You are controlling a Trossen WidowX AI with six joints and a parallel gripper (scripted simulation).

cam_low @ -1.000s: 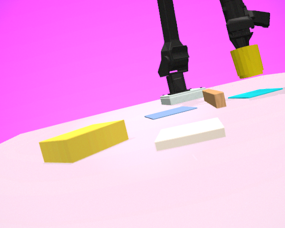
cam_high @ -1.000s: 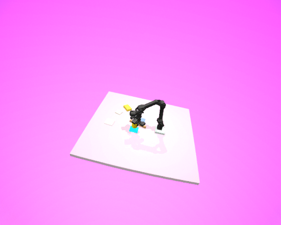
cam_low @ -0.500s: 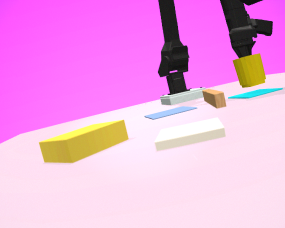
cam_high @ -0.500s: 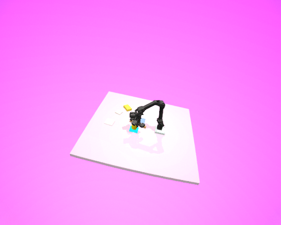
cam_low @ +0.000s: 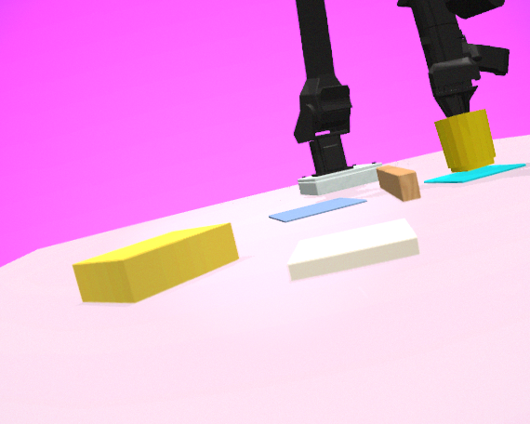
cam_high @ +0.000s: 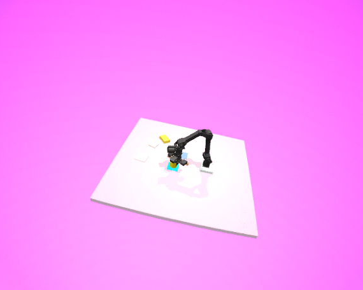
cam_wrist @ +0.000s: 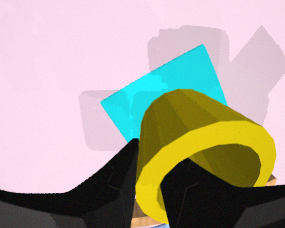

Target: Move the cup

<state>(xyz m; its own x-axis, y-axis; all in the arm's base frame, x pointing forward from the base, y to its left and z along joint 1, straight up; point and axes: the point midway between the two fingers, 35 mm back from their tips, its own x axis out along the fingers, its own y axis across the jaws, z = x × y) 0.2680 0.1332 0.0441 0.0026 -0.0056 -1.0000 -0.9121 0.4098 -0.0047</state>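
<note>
The yellow cup lies 20 mm ahead of my gripper tip and 10 mm to the right of it. Round my gripper tip: pale blue pad (220 mm to the right, 50 mm below, 10 mm behind); then cyan pad (50 mm below, 30 mm ahead, 10 mm to the right); then brown wooden block (110 mm to the right, 30 mm below, 10 mm ahead).
</note>
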